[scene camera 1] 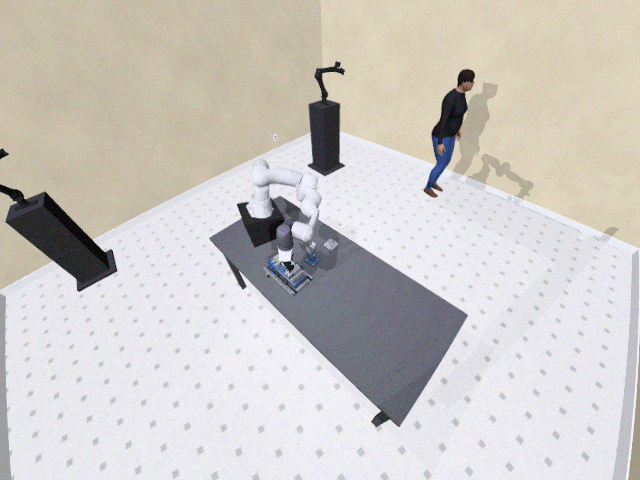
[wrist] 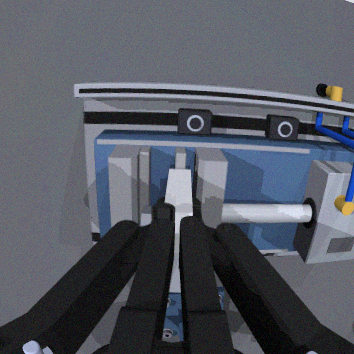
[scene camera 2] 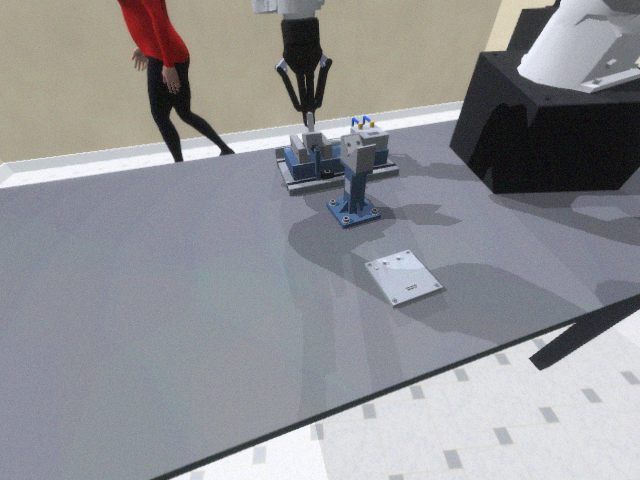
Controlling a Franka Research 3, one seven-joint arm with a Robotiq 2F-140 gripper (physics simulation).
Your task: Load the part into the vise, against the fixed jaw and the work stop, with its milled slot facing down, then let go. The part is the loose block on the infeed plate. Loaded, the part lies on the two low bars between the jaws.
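Note:
The vise (scene camera 2: 300,169) (wrist: 270,175) has a blue bed; its fixed jaw (wrist: 122,187) is at left and its moving jaw (wrist: 214,185), on a rod, at right in the wrist view. My gripper (scene camera 1: 289,269) (scene camera 2: 308,118) (wrist: 179,185) is over the vise, shut on the light grey part (scene camera 2: 310,124) (wrist: 179,190). The part stands upright between the jaws. In the wrist view a blue gap separates it from the fixed jaw. The fingers hide much of it; its slot and its contact with the bars or work stop cannot be made out. The infeed plate (scene camera 1: 330,244) (scene camera 2: 403,276) bears no block.
A blue stand (scene camera 2: 354,188) with a grey angled head is bolted close beside the vise. A grey unit (scene camera 2: 373,138) (wrist: 327,215) with blue hoses is at the vise's rod end. The black robot base (scene camera 2: 558,149) is at right in scene camera 2. A person stands behind the table there.

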